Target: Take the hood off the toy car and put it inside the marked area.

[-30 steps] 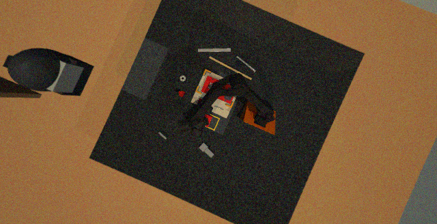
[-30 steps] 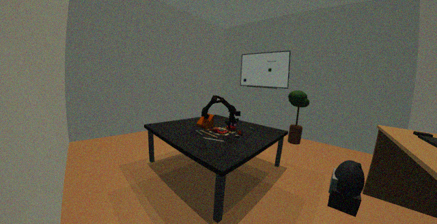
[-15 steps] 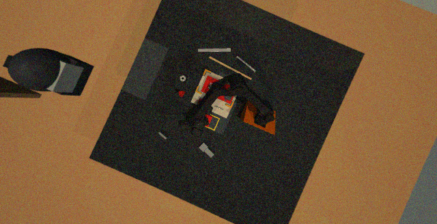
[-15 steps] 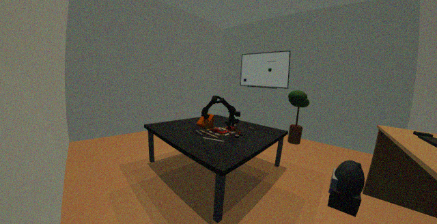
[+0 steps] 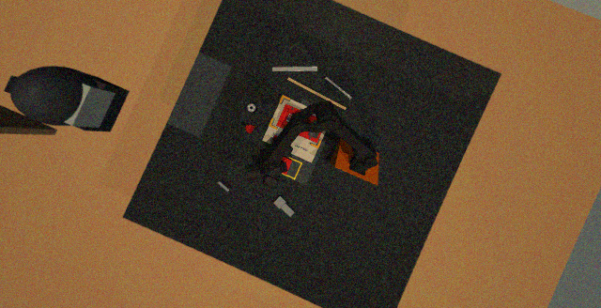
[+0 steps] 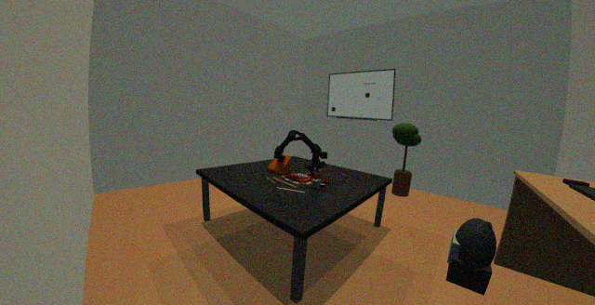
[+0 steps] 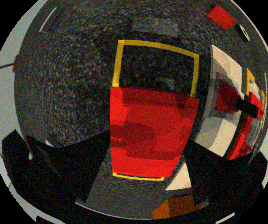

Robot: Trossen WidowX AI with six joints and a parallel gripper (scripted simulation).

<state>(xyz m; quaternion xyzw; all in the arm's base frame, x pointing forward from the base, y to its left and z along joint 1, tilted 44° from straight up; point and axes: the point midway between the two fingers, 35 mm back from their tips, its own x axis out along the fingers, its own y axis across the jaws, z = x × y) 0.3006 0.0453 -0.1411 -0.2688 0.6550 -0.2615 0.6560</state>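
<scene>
My gripper tip is right at the car hood. Round my gripper tip: tan stick: 30 mm behind, 360 mm to the right, 10 mm below; grey strip: 110 mm ahead, 420 mm to the right, 10 mm below.
</scene>
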